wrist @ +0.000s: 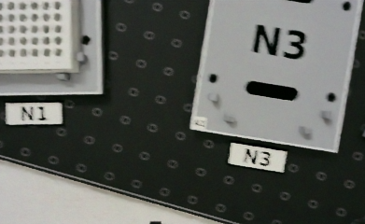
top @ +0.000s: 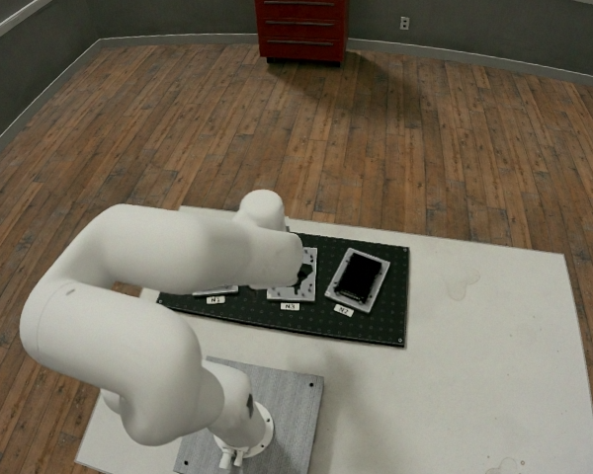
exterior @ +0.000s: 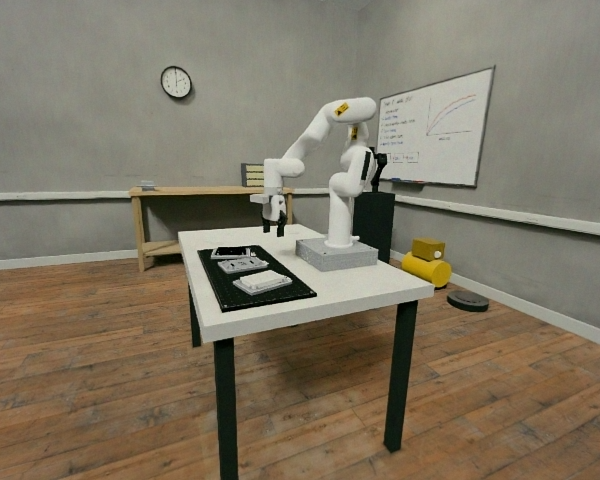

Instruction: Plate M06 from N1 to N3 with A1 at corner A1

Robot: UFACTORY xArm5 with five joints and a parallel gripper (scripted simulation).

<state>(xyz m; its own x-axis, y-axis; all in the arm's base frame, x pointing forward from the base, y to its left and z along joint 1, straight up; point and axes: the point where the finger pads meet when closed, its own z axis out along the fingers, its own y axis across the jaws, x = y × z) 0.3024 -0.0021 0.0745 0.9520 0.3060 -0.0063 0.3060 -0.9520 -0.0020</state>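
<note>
My gripper is now 200 mm to the right of the white plate M06, 110 mm above it and 100 mm short of it. The rest, counted from my hand: nest N1: 200 mm to the left, 130 mm below, 100 mm ahead; nest N3: 130 mm below, 130 mm ahead, 10 mm to the right; black plate M09: 180 mm to the right, 140 mm ahead, 110 mm below.
</note>
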